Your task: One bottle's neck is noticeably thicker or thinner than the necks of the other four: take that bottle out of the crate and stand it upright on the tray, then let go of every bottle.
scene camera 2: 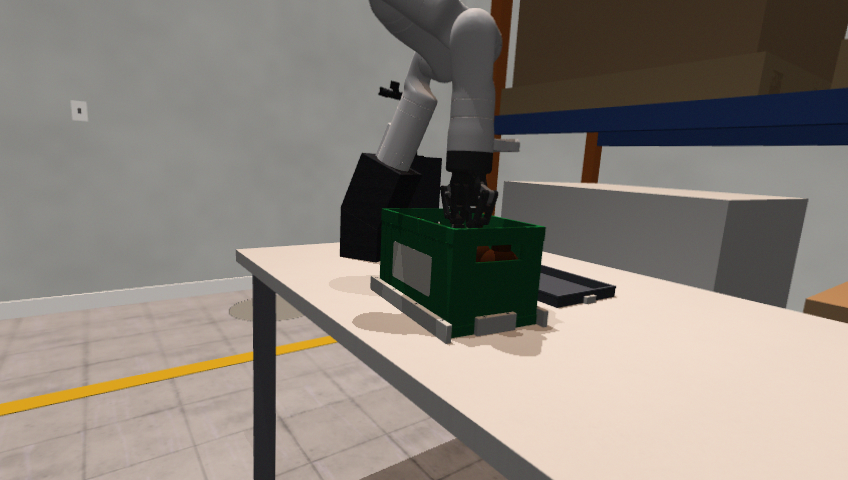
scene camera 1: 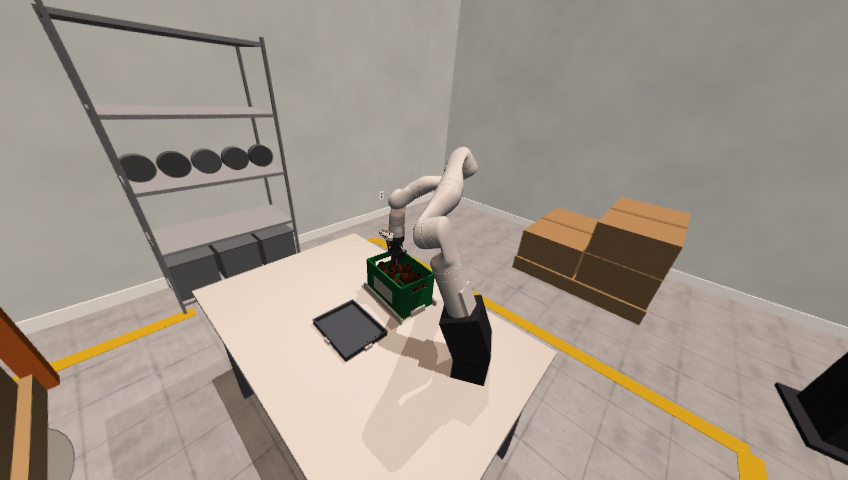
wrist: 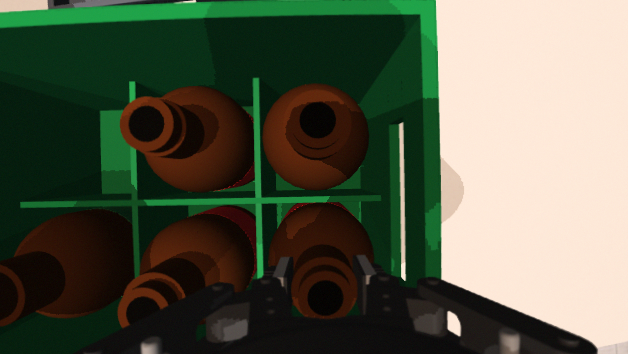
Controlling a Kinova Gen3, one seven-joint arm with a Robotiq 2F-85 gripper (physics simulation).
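Where they show: gripper, between the fingertips: (scene camera 1: 395, 262) (wrist: 323, 273); arm's base, origin of its link: (scene camera 2: 393, 163) (scene camera 1: 460, 308).
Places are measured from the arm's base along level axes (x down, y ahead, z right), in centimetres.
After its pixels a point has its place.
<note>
My gripper (scene camera 1: 395, 256) @[x 13.0, y 45.8, z 23.7 cm] (scene camera 2: 468, 223) (wrist: 323, 273) @[x 13.0, y 45.8, z 23.7 cm] points down into the green crate (scene camera 1: 416, 302) @[x 20.4, y 25.7, z 13.3 cm] (scene camera 2: 493, 288) @[x 18.9, y 51.4, z 22.2 cm] (wrist: 429, 55) @[x 8.9, y 53.3, z 14.8 cm] and is shut on the neck of a brown bottle (wrist: 325, 280) @[x 10.1, y 46.0, z 23.1 cm]. In the wrist view that bottle is in the lower right compartment. Another bottle (wrist: 316, 165) @[x 13.9, y 47.4, z 17.8 cm] stands above it in that view, one (wrist: 220, 145) @[x 14.2, y 42.2, z 14.9 cm] is in the upper middle compartment, one (wrist: 200, 235) @[x 14.8, y 39.1, z 19.7 cm] in the lower middle and one (wrist: 90, 250) @[x 14.8, y 32.0, z 18.5 cm] at the lower left, partly cut off. I cannot tell which neck differs. The dark tray (scene camera 1: 349, 328) @[x 25.9, y 41.9, z -11.3 cm] (scene camera 2: 568, 283) @[x 25.9, y 45.0, z -17.8 cm] lies empty beside the crate.
Low pale rails (scene camera 1: 380, 306) (scene camera 2: 410, 308) edge the crate on the table (scene camera 1: 285, 333) @[x 26.4, y 60.3, z -27.6 cm] (scene camera 2: 654, 368) @[x 26.4, y 74.4, z 14.3 cm]. Green dividers (wrist: 257, 150) @[x 17.0, y 43.8, z 15.5 cm] separate the compartments. A metal shelf unit (scene camera 1: 279, 142) stands behind the table, and cardboard boxes (scene camera 1: 630, 249) stand on the floor at the right of scene camera 1.
</note>
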